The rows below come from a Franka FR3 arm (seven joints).
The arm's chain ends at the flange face. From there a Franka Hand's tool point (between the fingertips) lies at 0.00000 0.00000 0.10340 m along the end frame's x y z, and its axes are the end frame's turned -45 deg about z.
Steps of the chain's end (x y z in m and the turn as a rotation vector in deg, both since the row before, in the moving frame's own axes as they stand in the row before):
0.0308, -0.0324, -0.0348, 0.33, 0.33, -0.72
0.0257, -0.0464, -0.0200, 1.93, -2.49, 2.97
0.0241, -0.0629, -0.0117, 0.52, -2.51, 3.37
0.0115, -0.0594, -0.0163, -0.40, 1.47, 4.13
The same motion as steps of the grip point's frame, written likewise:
0.0455, -0.0011, -0.0348, 0.00, 0.47, -0.72
0.0504, -0.0203, -0.0202, 3.13, -0.40, 2.97
0.0591, -0.0314, -0.0118, 2.14, -1.41, 3.37
0.0514, -0.0314, -0.0163, -1.32, 0.76, 4.13

